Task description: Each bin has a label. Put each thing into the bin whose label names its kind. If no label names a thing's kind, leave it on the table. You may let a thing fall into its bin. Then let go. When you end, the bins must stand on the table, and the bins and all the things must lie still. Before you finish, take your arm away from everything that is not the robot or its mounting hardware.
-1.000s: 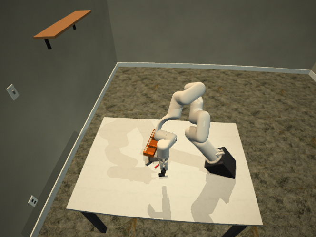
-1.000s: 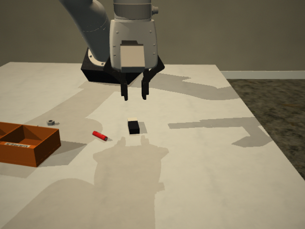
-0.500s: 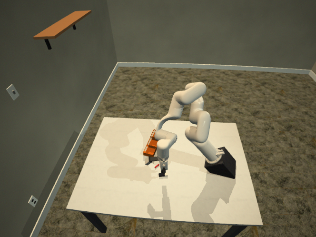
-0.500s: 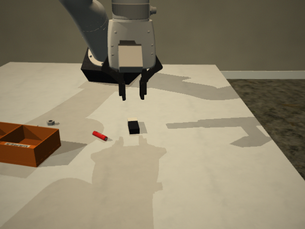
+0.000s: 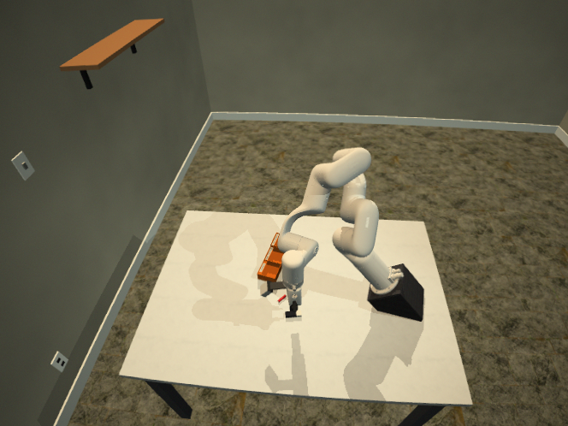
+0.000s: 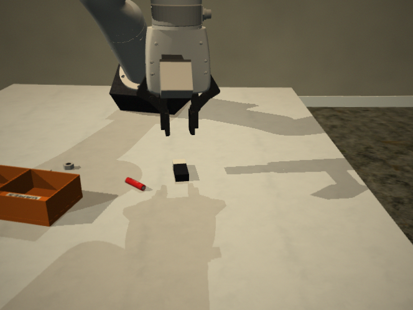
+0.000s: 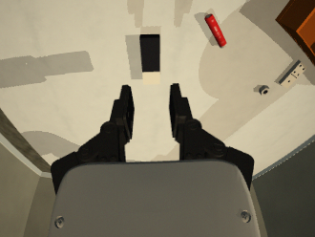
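The black thing lies 10 mm behind my hand and 90 mm below it. Round my hand: white domino (70 mm ahead, 230 mm to the right, 90 mm below); then grey nut (20 mm ahead, 200 mm to the right, 90 mm below); then red battery (60 mm ahead, 60 mm to the right, 90 mm below).
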